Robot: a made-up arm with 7 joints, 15 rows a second.
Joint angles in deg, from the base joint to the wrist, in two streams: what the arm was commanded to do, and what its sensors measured. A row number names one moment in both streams.
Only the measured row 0 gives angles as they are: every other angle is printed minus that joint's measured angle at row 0.
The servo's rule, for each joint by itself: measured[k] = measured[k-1] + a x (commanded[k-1-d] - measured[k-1]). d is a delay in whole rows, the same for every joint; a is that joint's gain. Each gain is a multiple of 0.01, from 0.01 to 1. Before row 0 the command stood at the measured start. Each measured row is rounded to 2 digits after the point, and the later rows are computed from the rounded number. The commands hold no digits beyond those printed.
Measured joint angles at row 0: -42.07, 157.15, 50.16, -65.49, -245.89, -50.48, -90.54
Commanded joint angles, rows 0 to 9: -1.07, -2.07, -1.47, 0.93, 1.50, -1.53, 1.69; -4.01, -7.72, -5.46, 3.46, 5.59, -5.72, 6.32; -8.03, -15.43, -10.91, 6.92, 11.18, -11.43, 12.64; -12.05, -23.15, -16.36, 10.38, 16.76, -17.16, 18.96; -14.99, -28.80, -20.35, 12.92, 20.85, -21.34, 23.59; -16.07, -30.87, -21.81, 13.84, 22.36, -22.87, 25.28; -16.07, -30.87, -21.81, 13.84, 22.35, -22.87, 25.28; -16.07, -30.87, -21.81, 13.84, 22.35, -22.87, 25.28; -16.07, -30.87, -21.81, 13.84, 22.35, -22.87, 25.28; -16.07, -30.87, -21.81, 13.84, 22.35, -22.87, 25.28
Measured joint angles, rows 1 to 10: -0.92, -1.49, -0.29, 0.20, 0.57, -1.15, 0.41; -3.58, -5.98, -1.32, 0.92, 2.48, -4.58, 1.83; -7.41, -12.78, -3.24, 2.24, 5.79, -9.72, 4.42; -11.40, -20.25, -5.86, 4.03, 9.96, -15.30, 7.91; -14.49, -26.41, -8.76, 5.99, 14.10, -19.83, 11.67; -15.85, -29.62, -11.37, 7.72, 17.24, -22.11, 14.94; -16.04, -30.52, -13.46, 9.07, 19.18, -22.68, 17.42; -16.07, -30.77, -15.13, 10.12, 20.38, -22.82, 19.31; -16.07, -30.84, -16.47, 10.94, 21.13, -22.86, 20.74; -16.07, -30.86, -17.54, 11.58, 21.59, -22.87, 21.83
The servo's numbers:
d 0
a 0.86 0.72 0.20 0.22 0.38 0.75 0.24

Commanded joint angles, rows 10 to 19: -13.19, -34.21, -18.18, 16.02, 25.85, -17.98, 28.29; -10.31, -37.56, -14.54, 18.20, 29.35, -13.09, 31.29; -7.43, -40.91, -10.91, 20.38, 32.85, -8.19, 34.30; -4.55, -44.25, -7.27, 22.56, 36.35, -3.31, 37.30; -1.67, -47.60, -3.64, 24.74, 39.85, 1.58, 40.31; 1.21, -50.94, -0.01, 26.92, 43.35, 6.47, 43.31; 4.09, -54.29, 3.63, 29.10, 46.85, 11.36, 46.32; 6.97, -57.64, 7.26, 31.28, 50.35, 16.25, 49.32; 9.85, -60.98, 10.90, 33.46, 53.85, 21.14, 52.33; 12.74, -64.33, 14.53, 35.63, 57.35, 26.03, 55.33
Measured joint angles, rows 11 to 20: -13.59, -33.27, -17.67, 12.56, 23.21, -19.20, 23.38; -10.77, -36.36, -17.04, 13.80, 25.54, -14.62, 25.28; -7.90, -39.64, -15.81, 15.25, 28.32, -9.80, 27.44; -5.02, -42.96, -14.10, 16.86, 31.37, -4.93, 29.81; -2.14, -46.30, -12.01, 18.59, 34.59, -0.05, 32.33; 0.74, -49.64, -9.61, 20.42, 37.92, 4.84, 34.97; 3.62, -52.99, -6.96, 22.33, 41.31, 9.73, 37.69; 6.50, -56.34, -4.12, 24.30, 44.75, 14.62, 40.48; 9.38, -59.68, -1.12, 26.32, 48.21, 19.51, 43.32; 12.27, -63.03, 2.01, 28.37, 51.68, 24.40, 46.20
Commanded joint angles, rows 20 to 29: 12.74, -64.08, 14.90, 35.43, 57.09, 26.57, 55.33; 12.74, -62.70, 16.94, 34.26, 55.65, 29.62, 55.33; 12.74, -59.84, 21.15, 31.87, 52.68, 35.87, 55.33; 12.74, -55.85, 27.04, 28.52, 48.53, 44.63, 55.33; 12.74, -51.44, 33.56, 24.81, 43.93, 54.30, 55.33; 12.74, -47.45, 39.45, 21.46, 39.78, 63.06, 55.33; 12.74, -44.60, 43.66, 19.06, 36.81, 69.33, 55.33; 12.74, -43.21, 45.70, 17.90, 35.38, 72.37, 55.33; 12.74, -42.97, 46.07, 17.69, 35.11, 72.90, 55.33; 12.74, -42.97, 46.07, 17.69, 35.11, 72.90, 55.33
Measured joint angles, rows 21 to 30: 12.67, -63.79, 4.59, 29.92, 53.74, 26.03, 48.39; 12.73, -63.01, 7.06, 30.87, 54.47, 28.72, 50.06; 12.74, -60.73, 9.88, 31.09, 53.79, 34.08, 51.32; 12.74, -57.22, 13.31, 30.52, 51.79, 41.99, 52.28; 12.74, -53.06, 17.36, 29.26, 48.80, 51.22, 53.01; 12.74, -49.02, 21.78, 27.54, 45.37, 60.10, 53.57; 12.74, -45.84, 26.16, 25.67, 42.12, 67.02, 53.99; 12.74, -43.95, 30.07, 23.96, 39.56, 71.03, 54.31; 12.74, -43.24, 33.27, 22.58, 37.87, 72.43, 54.55; 12.74, -43.05, 35.83, 21.50, 36.82, 72.78, 54.74
